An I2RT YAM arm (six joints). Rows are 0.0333 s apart.
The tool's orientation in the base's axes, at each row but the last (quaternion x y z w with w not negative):
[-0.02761, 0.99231, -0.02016, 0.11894]
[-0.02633, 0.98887, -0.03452, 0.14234]
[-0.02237, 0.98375, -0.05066, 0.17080]
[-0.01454, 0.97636, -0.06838, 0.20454]
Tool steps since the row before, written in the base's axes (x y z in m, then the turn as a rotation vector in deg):
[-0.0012, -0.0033, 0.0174, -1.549, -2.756, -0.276]
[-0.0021, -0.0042, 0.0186, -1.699, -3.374, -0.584]
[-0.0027, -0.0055, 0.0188, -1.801, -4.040, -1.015]
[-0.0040, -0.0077, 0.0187, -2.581, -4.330, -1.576]
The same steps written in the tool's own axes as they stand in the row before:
[-0.0027, -0.0040, -0.0171, 1.732, -2.659, -0.007]
[-0.0029, -0.0055, -0.0181, 2.000, -3.245, 0.283]
[-0.0034, -0.0074, -0.0180, 2.281, -3.858, 0.713]
[-0.0033, -0.0102, -0.0176, 3.234, -4.067, 0.946]

